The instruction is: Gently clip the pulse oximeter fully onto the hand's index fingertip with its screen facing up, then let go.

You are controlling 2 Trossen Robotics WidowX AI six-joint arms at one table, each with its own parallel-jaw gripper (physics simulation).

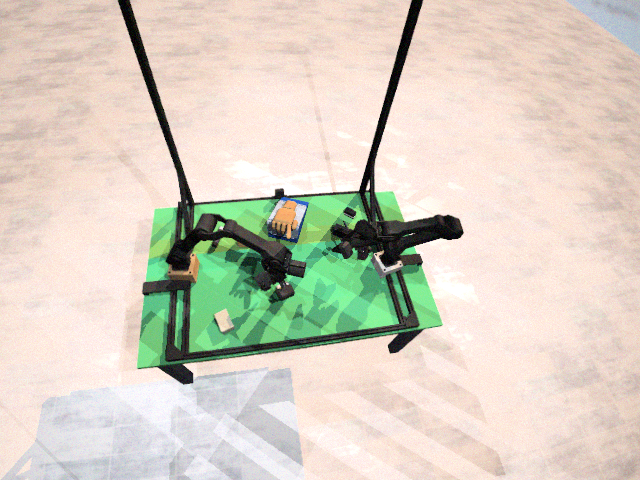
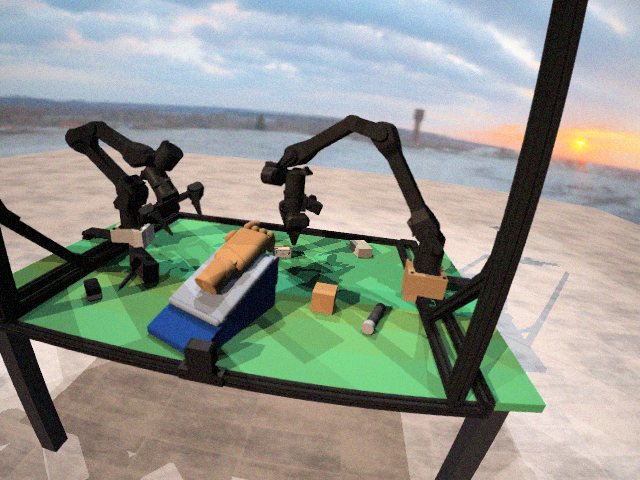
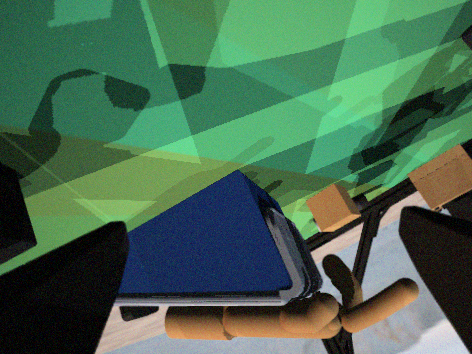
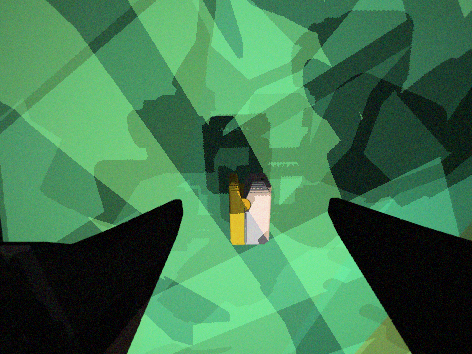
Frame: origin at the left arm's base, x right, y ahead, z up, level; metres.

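Seen in the pictures: left gripper, fingertip midpoint: point(image 1: 336, 245) point(image 2: 187, 227) point(image 3: 264, 227); right gripper, fingertip midpoint: point(image 1: 277, 286) point(image 2: 291, 239) point(image 4: 255, 205); left arm's base, origin of the base link: point(image 1: 388, 259) point(image 2: 132, 225); right arm's base, origin of the base link: point(image 1: 181, 263) point(image 2: 426, 269) point(image 3: 459, 197).
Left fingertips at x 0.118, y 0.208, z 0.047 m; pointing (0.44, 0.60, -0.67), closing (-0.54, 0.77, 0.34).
Pixels of each thing's top centre, then the offset from my left fingertips to it. Level surfaces: height alone.
- pulse oximeter, middle of its top: point(image 4: 249, 218) point(image 2: 282, 246) dx -0.074, dy +0.265, dz -0.074 m
- green table, its level: dz -0.106 m
- orange cube, middle of its top: point(image 3: 341, 223) point(image 2: 325, 288) dx +0.207, dy +0.356, dz -0.056 m
- dark cylinder, middle of its top: point(image 2: 375, 312) dx +0.266, dy +0.462, dz -0.078 m
- beige block, middle of its top: point(image 2: 361, 244) point(image 1: 223, 320) dx -0.134, dy +0.528, dz -0.076 m
- small black item, middle of its top: point(image 2: 91, 283) point(image 1: 350, 210) dx +0.202, dy -0.176, dz -0.073 m
The pulse oximeter point(image 4: 250, 211) point(image 2: 283, 251), a small white and yellow clip, lies on the green table point(image 1: 347, 305) a little beyond the hand's fingertips. My right gripper point(image 4: 255, 205) point(image 2: 293, 238) point(image 1: 275, 286) is open, points straight down and hangs right over the oximeter, one finger on each side, apart from it. The tan model hand point(image 1: 286, 219) point(image 2: 237, 254) point(image 3: 256, 321) rests on a grey pad on a blue wedge point(image 2: 242, 305) point(image 3: 199, 253). My left gripper point(image 1: 339, 240) point(image 2: 182, 205) is open and empty, raised near its base, off to the side of the wedge.
An orange cube point(image 2: 324, 297) point(image 3: 332, 207), a dark cylinder point(image 2: 372, 319) and a beige block point(image 2: 362, 249) point(image 1: 224, 320) lie on the table. A small black item point(image 1: 350, 212) point(image 2: 92, 290) lies near the left arm's base. A black frame rims the table, with tall posts.
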